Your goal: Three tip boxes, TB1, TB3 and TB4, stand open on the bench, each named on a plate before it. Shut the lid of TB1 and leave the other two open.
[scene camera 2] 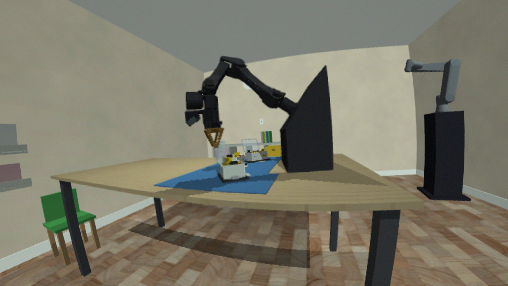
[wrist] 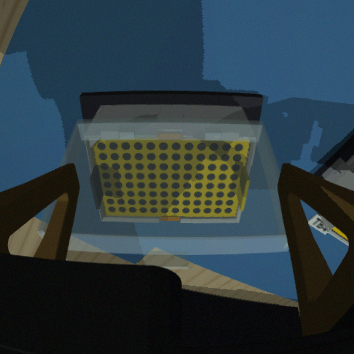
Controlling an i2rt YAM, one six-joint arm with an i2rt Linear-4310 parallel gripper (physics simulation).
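Where they show: gripper, between the fingertips: (scene camera 2: 214, 147) (wrist: 177, 174); arm's base, origin of its link: (scene camera 2: 294, 110).
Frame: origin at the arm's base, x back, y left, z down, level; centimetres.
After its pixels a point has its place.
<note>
An open tip box (wrist: 170, 180) @[x -24.3, y 29.8, z 15.7 cm] with a yellow, holed tip rack lies below my gripper in the wrist view; its name plate is not readable. Its clear raised lid (wrist: 175, 244) @[x -23.7, y 28.8, z 12.7 cm] reaches towards the camera, between the fingers in the picture. A second box (wrist: 344, 176) @[x -32.9, y 12.3, z 25.8 cm] shows partly at the right edge, with a plate (wrist: 320, 223) @[x -27.7, y 4.9, z 27.6 cm] reading TB4 near it. In the scene view a white box (scene camera 2: 232, 171) @[x -16.8, y 30.8, z 24.2 cm] stands nearest, with a clear raised lid (scene camera 2: 220, 150) @[x -19.5, y 33.7, z 15.9 cm]; another open box (scene camera 2: 253, 156) @[x -30.7, y -9.8, z 24.2 cm] stands farther back. The third is unclear there. My gripper (scene camera 2: 215, 144) @[x -25.3, y 30.4, z 14.8 cm] (wrist: 177, 174) @[x -25.3, y 30.4, z 14.8 cm] is open, above the boxes.
The boxes stand on a blue mat (scene camera 2: 187, 183) @[x -31.2, y 41.2, z 27.8 cm] (wrist: 260, 45) @[x -32.6, y 28.5, z 27.8 cm] on the wooden table (scene camera 2: 115, 172) @[x -98.8, y 46.5, z 28.1 cm]. The arm's black base (scene camera 2: 310, 135) @[x 8.5, y 8.7, z 12.6 cm] stands right of them. A grey arm on a black pedestal (scene camera 2: 444, 155) stands apart at the right. A green chair (scene camera 2: 67, 217) is at the left.
</note>
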